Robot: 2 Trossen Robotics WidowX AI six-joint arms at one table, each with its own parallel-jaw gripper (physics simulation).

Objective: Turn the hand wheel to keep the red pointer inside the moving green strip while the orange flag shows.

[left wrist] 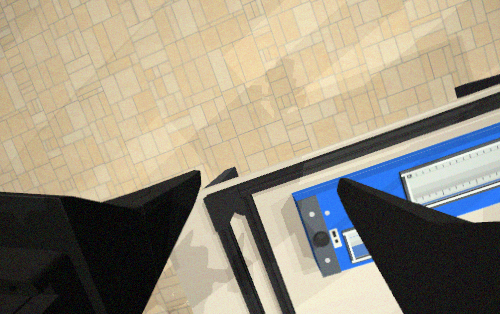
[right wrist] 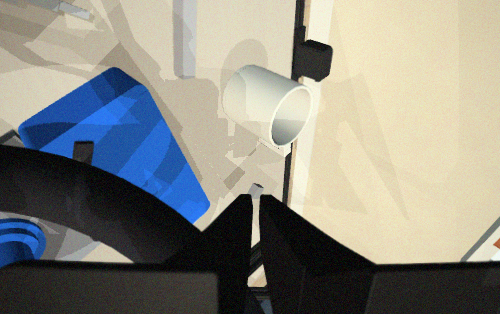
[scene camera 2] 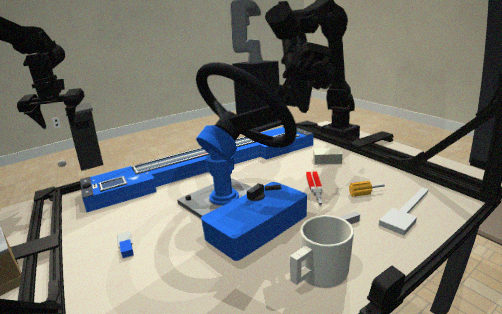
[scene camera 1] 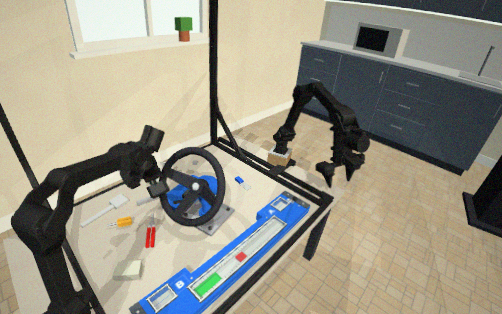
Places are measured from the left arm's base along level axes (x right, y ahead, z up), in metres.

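Pixels of known places: left gripper, fingertip midpoint: (left wrist: 269, 180) (scene camera 2: 59, 126) (scene camera 1: 339, 184); right gripper, fingertip midpoint: (right wrist: 254, 205) (scene camera 2: 304, 111); left arm's base at its link origin: (scene camera 1: 280, 150); right arm's base at its link origin: (scene camera 2: 340, 125).
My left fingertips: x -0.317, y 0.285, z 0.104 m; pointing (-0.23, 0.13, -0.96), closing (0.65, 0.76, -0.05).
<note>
For each thing: its middle in the pictures, then the offset to it from my left fingertips. "*": a spot on its surface instead.
- red pointer at a spot on its surface: (scene camera 1: 241, 256) * dy +0.349, dx +0.227, dz -0.144 m
- green strip at a spot on its surface: (scene camera 1: 208, 284) * dy +0.481, dx +0.269, dz -0.144 m
- white mug at the middle of its body: (right wrist: 270, 114) (scene camera 2: 320, 253) (scene camera 1: 162, 171) dy +0.130, dx +0.746, dz -0.137 m
- red pliers at the middle of its body: (scene camera 2: 315, 187) (scene camera 1: 151, 229) dy +0.386, dx +0.585, dz -0.180 m
- yellow screwdriver at the middle of its body: (scene camera 2: 367, 187) (scene camera 1: 119, 222) dy +0.431, dx +0.703, dz -0.169 m
- grey block at the middle of its body: (scene camera 2: 327, 156) (scene camera 1: 128, 270) dy +0.557, dx +0.524, dz -0.170 m
- small blue block at the middle of its body: (scene camera 2: 125, 242) (scene camera 1: 242, 183) dy -0.030, dx +0.408, dz -0.178 m
The black hand wheel (scene camera 1: 218, 174) (scene camera 2: 218, 66) stands tilted on a blue post in the middle of the table; part of its rim (right wrist: 140, 212) shows in the right wrist view. My right gripper (scene camera 1: 157, 187) (scene camera 2: 302, 107) (right wrist: 254, 205) is shut with nothing between the fingers, right beside the outside of the rim. On the blue gauge rail (scene camera 1: 268, 215) (scene camera 2: 172, 174) (left wrist: 317, 193) the red pointer (scene camera 1: 241, 256) sits apart from the green strip (scene camera 1: 208, 284), further towards end A. I see no orange flag. My left gripper (scene camera 1: 338, 176) (left wrist: 269, 180) is open and empty, hanging over the table's corner.
A white mug (scene camera 2: 326, 246) (right wrist: 267, 103), a blue box with a black knob (scene camera 2: 250, 224), red pliers (scene camera 1: 150, 235) (scene camera 2: 314, 182), a yellow screwdriver (scene camera 1: 124, 222) (scene camera 2: 360, 187), a grey block (scene camera 1: 129, 269) and a small blue block (scene camera 1: 239, 179) lie about. A black frame post (scene camera 1: 213, 62) rises behind the wheel.
</note>
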